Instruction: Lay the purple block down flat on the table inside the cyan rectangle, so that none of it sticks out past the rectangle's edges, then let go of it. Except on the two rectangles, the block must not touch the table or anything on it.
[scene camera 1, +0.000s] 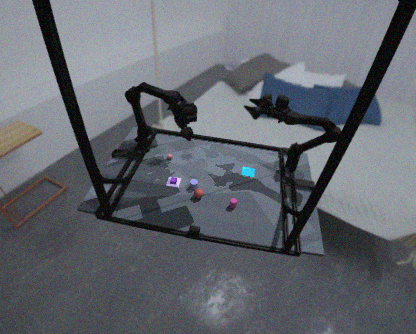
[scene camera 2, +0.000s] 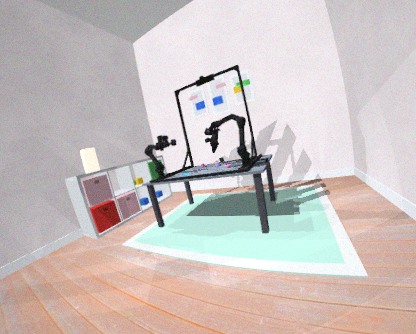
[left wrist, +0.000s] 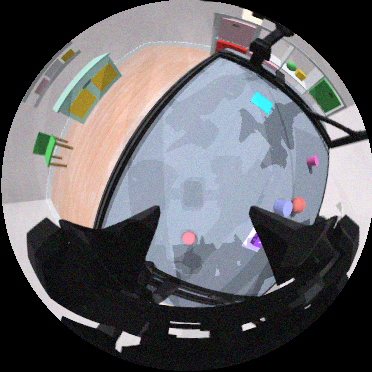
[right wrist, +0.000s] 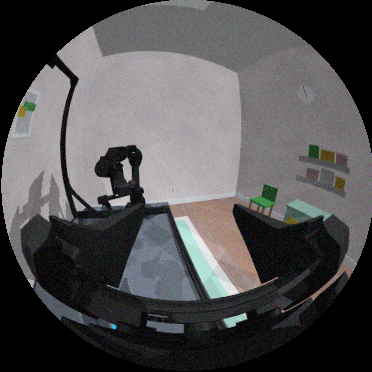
Observation:
My left gripper (left wrist: 206, 210) is open, with nothing in its grasp. My right gripper (right wrist: 189, 208) is open, holding nothing.
My left gripper also shows in the right wrist view (right wrist: 125, 215).

